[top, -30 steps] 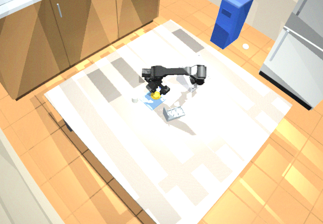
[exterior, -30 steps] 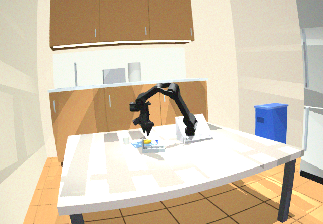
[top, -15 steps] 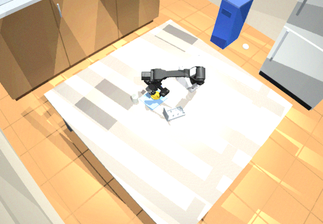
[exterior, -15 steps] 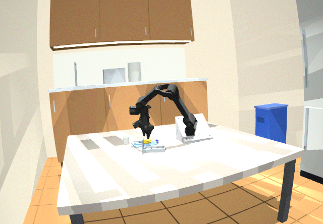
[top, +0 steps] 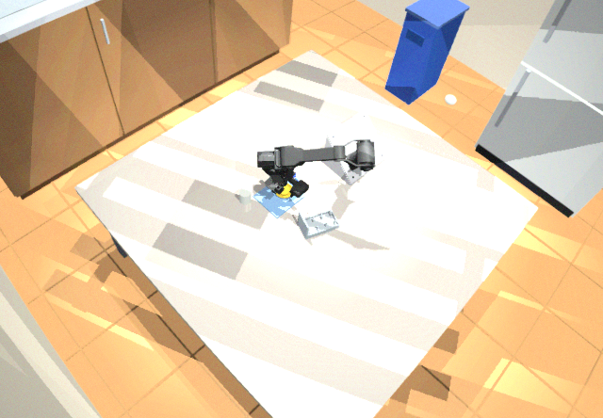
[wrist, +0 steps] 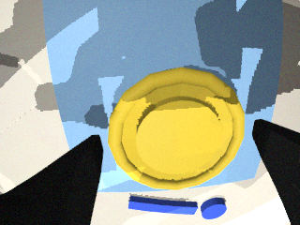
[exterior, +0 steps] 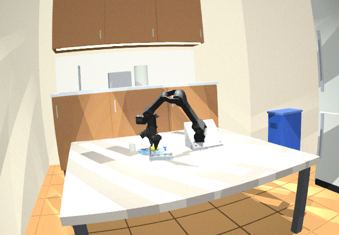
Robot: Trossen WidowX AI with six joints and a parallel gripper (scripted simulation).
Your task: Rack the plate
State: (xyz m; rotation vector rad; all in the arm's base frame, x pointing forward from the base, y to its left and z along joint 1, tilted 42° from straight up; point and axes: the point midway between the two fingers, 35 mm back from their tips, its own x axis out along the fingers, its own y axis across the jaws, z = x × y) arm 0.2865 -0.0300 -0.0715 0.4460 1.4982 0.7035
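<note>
Right now my gripper tip is right at the yellow plate. The rest, counted from my gripper tip: blue spoon: 8 cm behind, 2 cm to the right, 1 cm below; light blue mat: 2 cm below, 2 cm ahead; small white cup: 13 cm ahead, 6 cm to the right, 1 cm above.
</note>
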